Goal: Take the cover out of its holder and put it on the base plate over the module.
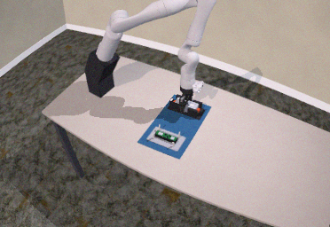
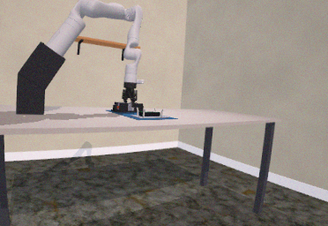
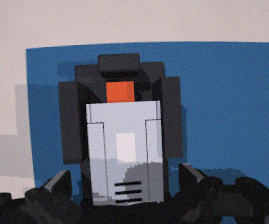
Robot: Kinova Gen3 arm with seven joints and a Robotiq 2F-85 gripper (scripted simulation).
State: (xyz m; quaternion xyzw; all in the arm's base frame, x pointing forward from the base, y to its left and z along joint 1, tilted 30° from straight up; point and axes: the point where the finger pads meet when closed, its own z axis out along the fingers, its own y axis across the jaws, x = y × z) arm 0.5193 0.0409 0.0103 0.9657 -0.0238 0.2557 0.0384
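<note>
My gripper is now right at the light grey cover.
</note>
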